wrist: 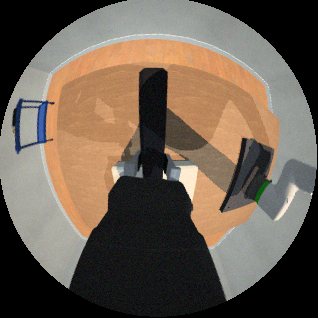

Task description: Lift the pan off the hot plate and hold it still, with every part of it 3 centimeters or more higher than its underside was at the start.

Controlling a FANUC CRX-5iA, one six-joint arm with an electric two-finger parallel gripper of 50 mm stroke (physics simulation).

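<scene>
A hot plate, a pan and my gripper are visible in the picture.
</scene>
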